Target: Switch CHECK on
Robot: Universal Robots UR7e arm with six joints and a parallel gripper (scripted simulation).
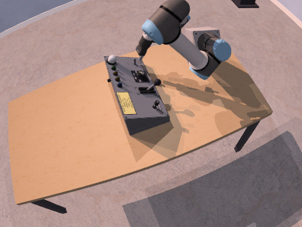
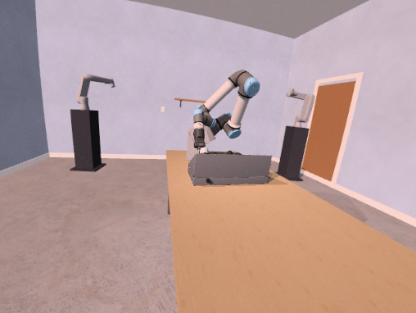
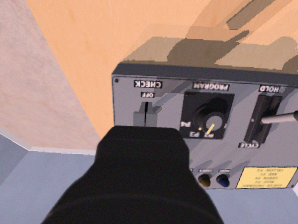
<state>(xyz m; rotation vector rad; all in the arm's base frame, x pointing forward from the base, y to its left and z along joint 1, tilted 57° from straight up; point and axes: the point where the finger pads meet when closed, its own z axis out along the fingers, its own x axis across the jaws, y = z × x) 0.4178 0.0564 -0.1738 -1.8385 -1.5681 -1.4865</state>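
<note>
Right now my hand is 40 mm short of the check toggle, 20 mm above it and 10 mm to the right of it. Round my hand: rotary selector: 120 mm to the left, 30 mm ahead, 10 mm below; then black-ball lever: 240 mm to the left, 20 mm behind, 10 mm below; then grey console: 190 mm to the left, 50 mm ahead, 40 mm below.
</note>
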